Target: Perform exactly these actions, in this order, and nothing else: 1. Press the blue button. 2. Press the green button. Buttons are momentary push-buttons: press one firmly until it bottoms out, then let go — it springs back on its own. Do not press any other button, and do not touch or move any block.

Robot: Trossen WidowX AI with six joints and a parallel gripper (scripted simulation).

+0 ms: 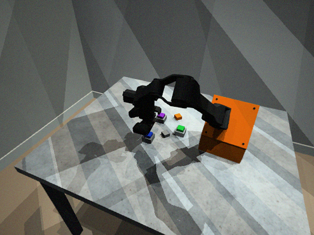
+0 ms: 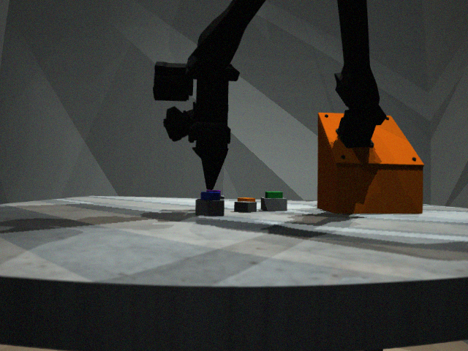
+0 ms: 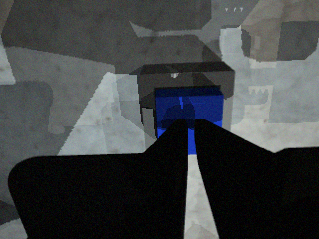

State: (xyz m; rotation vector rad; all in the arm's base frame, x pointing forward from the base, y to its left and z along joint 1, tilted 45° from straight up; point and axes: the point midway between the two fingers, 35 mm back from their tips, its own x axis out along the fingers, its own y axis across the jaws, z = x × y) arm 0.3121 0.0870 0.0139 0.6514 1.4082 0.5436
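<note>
Now: gripper tip 140 mm past the green button, 100 mm to the left of it and 10 mm above it. Round my gripper tip: blue button 10 mm below; then purple button 160 mm to the right, 10 mm below, 10 mm behind; then small grey block 70 mm behind, 60 mm to the right, 30 mm below.
</note>
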